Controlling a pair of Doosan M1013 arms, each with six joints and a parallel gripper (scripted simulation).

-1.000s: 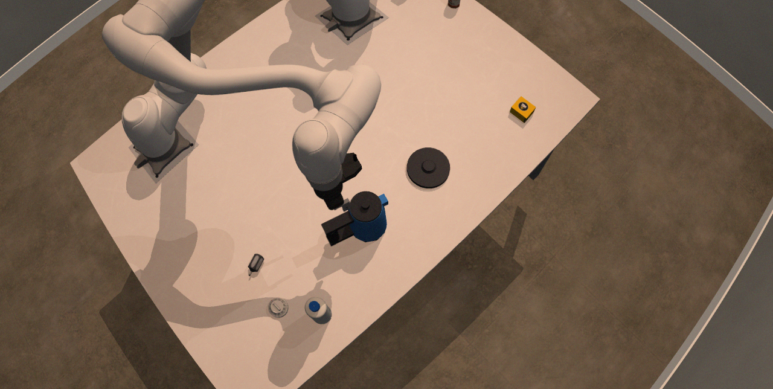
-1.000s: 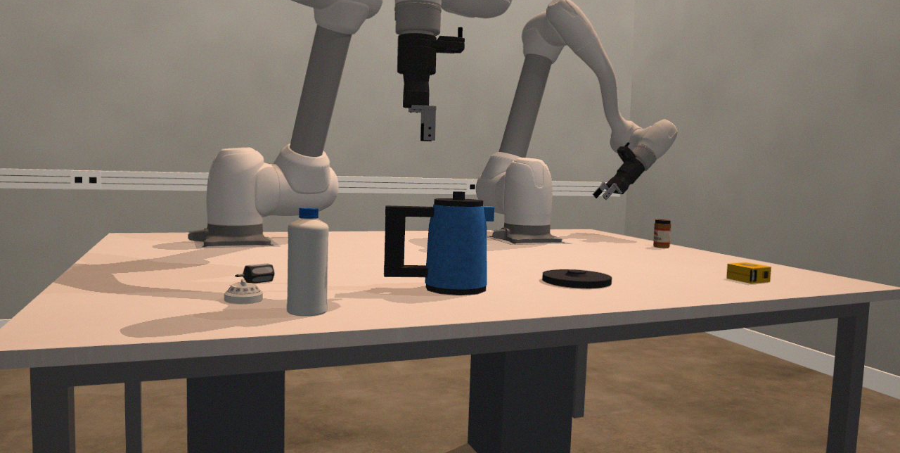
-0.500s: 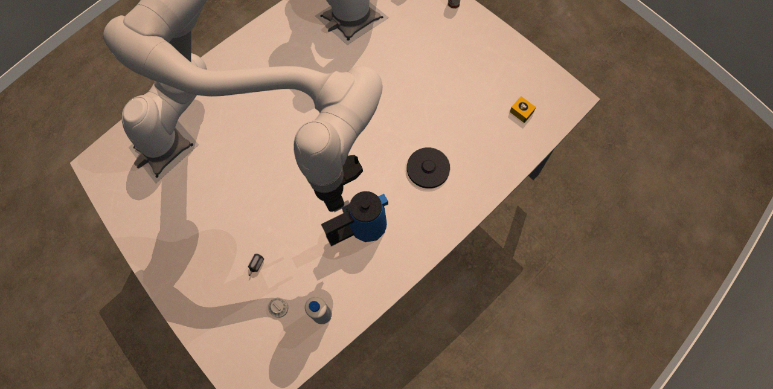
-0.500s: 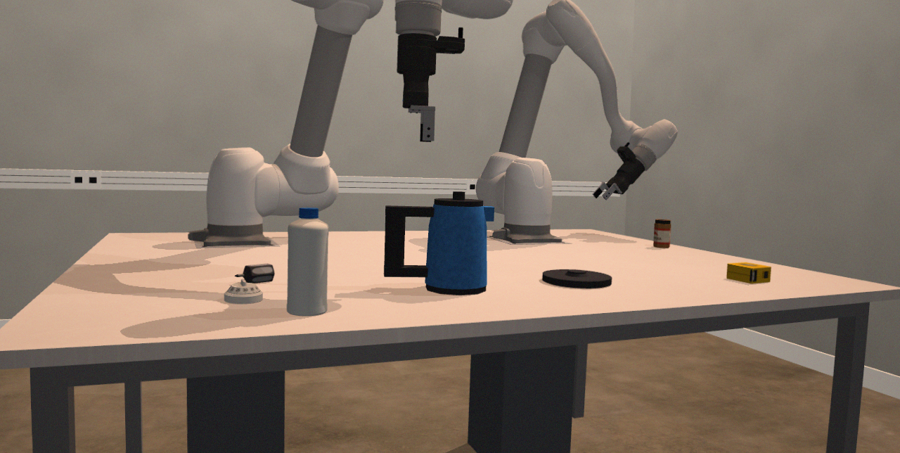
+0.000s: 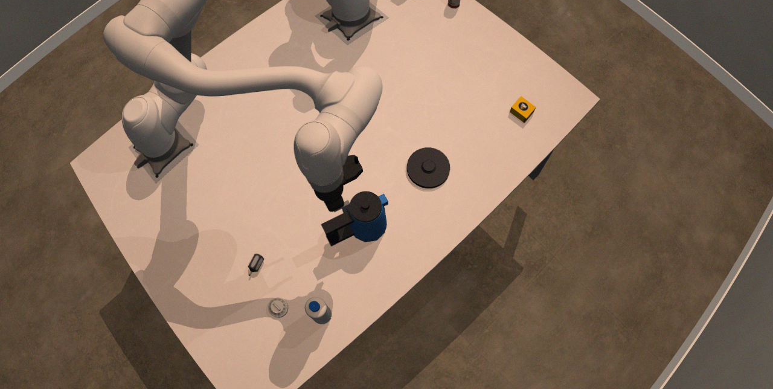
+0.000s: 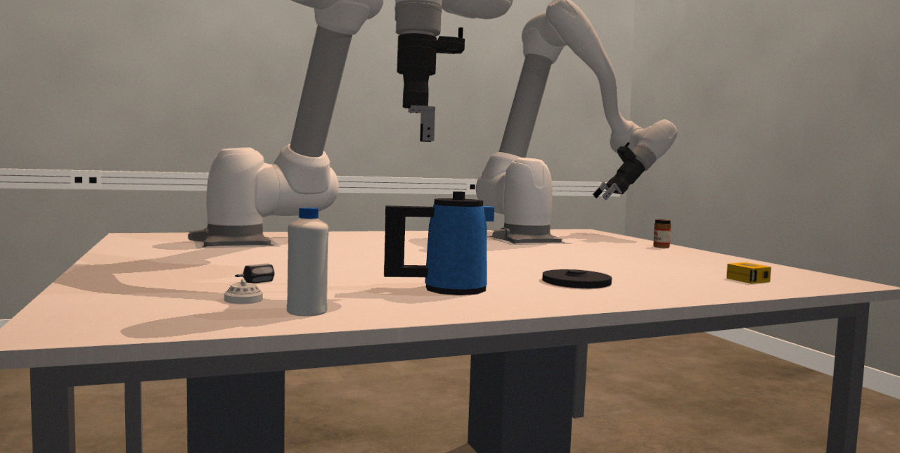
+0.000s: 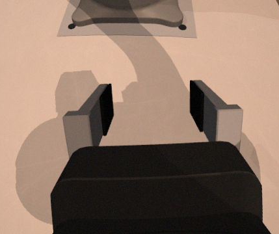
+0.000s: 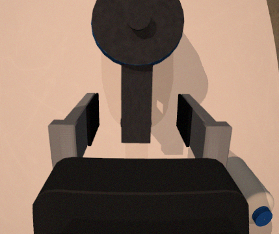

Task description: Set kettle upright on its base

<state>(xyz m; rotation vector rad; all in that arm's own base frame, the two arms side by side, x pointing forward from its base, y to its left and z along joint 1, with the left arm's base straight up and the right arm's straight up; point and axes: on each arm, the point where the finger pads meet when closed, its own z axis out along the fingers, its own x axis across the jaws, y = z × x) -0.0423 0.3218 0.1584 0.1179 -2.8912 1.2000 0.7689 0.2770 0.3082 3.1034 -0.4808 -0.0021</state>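
Note:
Now: the blue kettle 1 cm ahead of my right hand, 3 cm to the left of it and 21 cm below it. From my right hand the other things lie so: round black base 1 cm behind, 35 cm to the left, 30 cm below; white timer 5 cm ahead, 34 cm to the right, 30 cm below; small dark tool 11 cm behind, 32 cm to the right, 29 cm below.

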